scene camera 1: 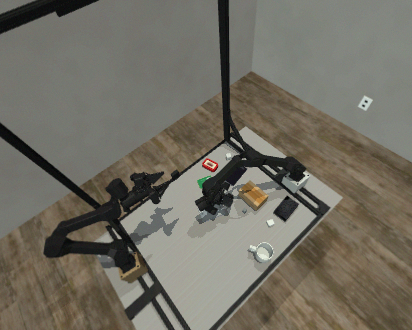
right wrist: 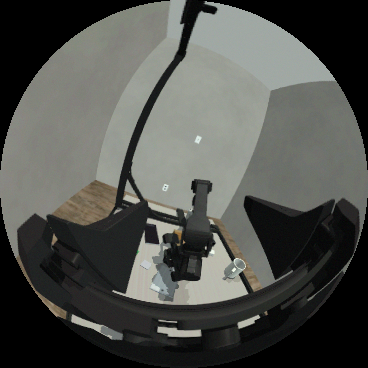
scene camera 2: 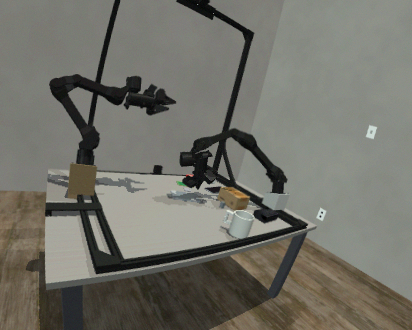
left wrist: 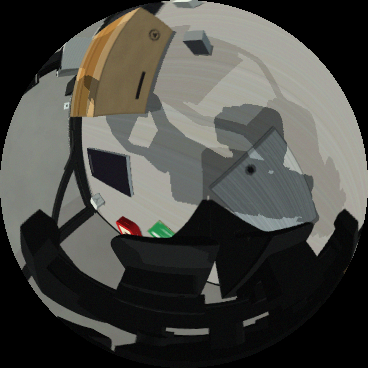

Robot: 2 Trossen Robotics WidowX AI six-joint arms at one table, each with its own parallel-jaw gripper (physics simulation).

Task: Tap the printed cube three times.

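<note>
Small cubes show, and I cannot tell which is the printed cube. A grey cube [scene camera 1: 244, 211] [scene camera 2: 222, 204] [left wrist: 198, 42] stands beside the cardboard box. A white block [scene camera 1: 270, 223] [left wrist: 186, 3] lies nearer the mug. A pale cube with faint marks [scene camera 1: 228, 156] [left wrist: 97, 201] stands by the back frame. A pale square piece [right wrist: 145, 264] shows in the right wrist view. My left gripper [scene camera 2: 191, 183] [left wrist: 205, 204] is shut and empty, low over the table beside a metallic plate with a hole [left wrist: 285, 192]. My right gripper [scene camera 2: 171, 105] is open and empty, high at the picture's left.
The cardboard box [scene camera 1: 253, 195] [scene camera 2: 234, 198] [left wrist: 125, 65] stands right of the left gripper. A white mug [scene camera 1: 263, 252] [scene camera 2: 241, 224] [right wrist: 235, 269] stands near the front. A red object [scene camera 1: 210, 164] [left wrist: 128, 226], a green board [scene camera 1: 203, 182] [left wrist: 161, 230] and a dark panel [left wrist: 110, 171] lie farther back.
</note>
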